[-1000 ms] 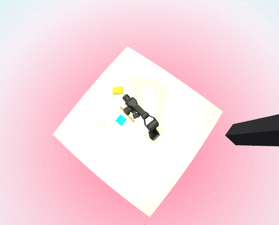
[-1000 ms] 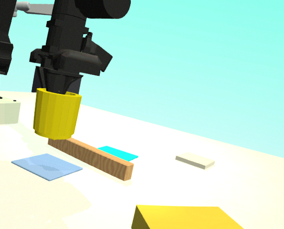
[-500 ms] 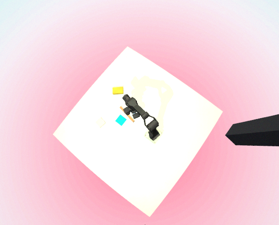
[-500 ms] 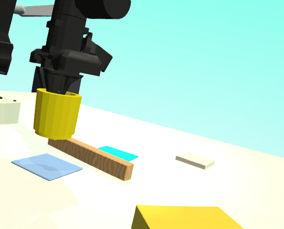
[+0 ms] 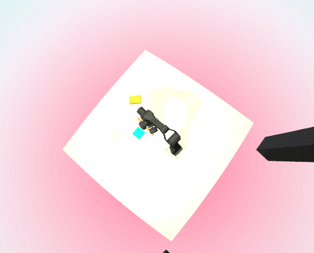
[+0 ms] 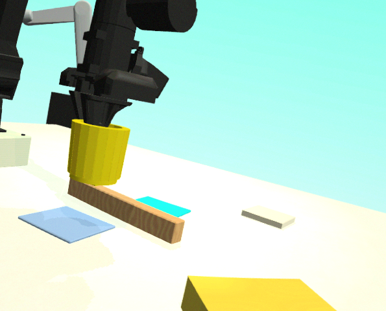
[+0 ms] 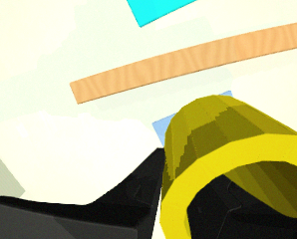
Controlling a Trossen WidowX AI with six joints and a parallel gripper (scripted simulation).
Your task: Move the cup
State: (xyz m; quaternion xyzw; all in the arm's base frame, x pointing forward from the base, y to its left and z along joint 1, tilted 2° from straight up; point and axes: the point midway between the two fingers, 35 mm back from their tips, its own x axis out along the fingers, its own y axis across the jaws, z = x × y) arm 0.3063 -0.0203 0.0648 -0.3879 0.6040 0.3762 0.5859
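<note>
Right now my gripper tip is 40 mm short of the cyan pad, 130 mm to the right of it and 90 mm above it. From my gripper tip the other things lie so: light blue pad 30 mm ahead, 40 mm to the right, 90 mm below; then wooden bar 30 mm ahead, 40 mm to the left, 80 mm below; then yellow cup 20 mm ahead, 10 mm to the right.
</note>
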